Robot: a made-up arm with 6 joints.
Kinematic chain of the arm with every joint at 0, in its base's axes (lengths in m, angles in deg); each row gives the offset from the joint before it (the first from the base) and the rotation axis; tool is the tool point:
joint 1: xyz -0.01 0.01 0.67 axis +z
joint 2: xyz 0 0.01 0 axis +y
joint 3: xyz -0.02 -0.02 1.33 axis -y
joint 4: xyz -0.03 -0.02 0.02 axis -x
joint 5: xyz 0.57 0 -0.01 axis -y
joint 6: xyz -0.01 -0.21 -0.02 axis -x
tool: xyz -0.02 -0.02 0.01
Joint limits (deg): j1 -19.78..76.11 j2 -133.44..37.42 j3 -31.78..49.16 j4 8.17..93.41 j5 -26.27..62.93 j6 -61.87..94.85
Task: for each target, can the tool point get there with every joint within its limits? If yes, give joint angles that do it. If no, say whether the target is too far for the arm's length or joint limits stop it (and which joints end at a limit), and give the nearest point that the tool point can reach.
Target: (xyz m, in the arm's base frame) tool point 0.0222 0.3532 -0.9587
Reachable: no: joint limits stop it (at a limit: joint 1, joint 2, joint 3, joint 4, joint 5) | nearest point -1.3784 0.4589 -0.5320 | short by 1.468 m
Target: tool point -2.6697 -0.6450 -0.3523
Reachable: no: too far | nearest point -1.7583 -0.4205 -0.0020 | short by 1.002 m
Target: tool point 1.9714 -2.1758 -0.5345
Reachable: no: too far | nearest point -0.1112 -1.5068 -0.3256 | short by 2.197 m
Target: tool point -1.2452 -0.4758 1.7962
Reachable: yes | joints 13.30 -63.25 18.45 59.09 22.95 -44.17
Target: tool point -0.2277 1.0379 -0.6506
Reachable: no: joint limits stop it (at a limit: joint 1, joint 2, joint 3, joint 4, joint 5) | nearest point -1.3824 0.4887 -0.5222 | short by 1.285 m
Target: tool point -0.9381 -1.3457 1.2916
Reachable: yes | joints 50.51 -81.96 19.71 64.13 -0.06 6.09
